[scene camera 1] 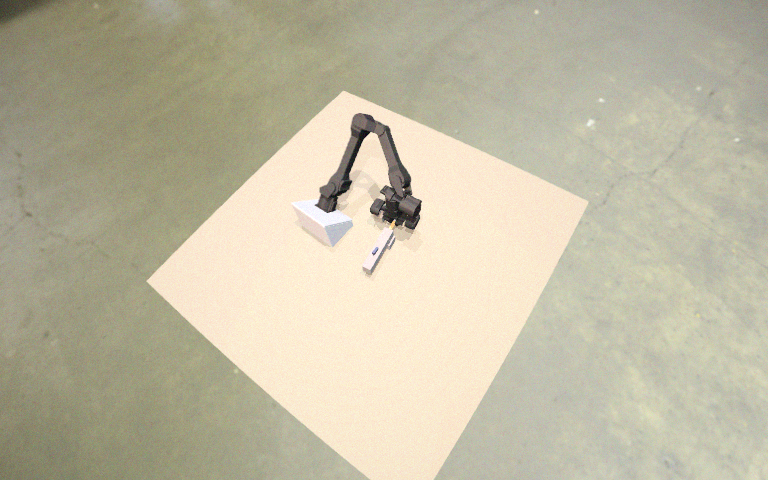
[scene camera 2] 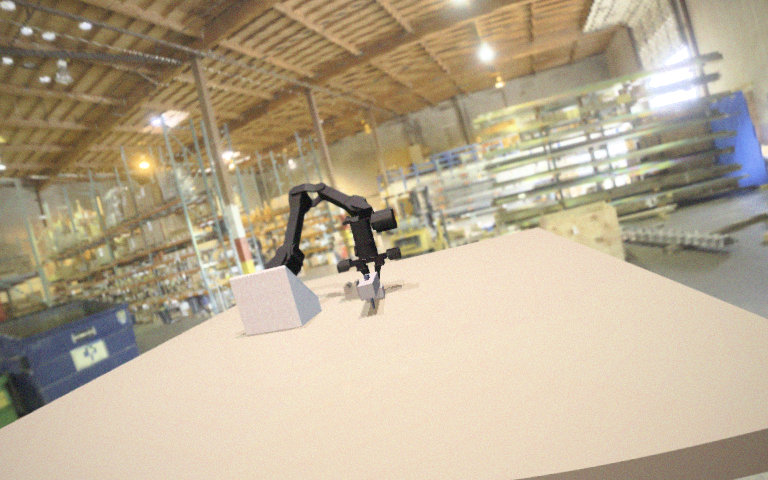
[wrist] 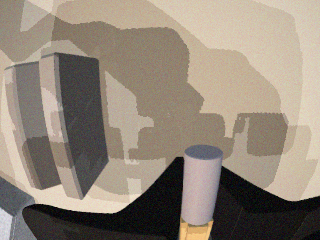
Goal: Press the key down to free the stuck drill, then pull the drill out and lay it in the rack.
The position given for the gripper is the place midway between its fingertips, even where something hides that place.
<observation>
In view: the gripper [scene camera 2: 376, 287] and a rack [wrist: 59, 131].
The gripper is seen too in the wrist view [wrist: 190, 163].
</observation>
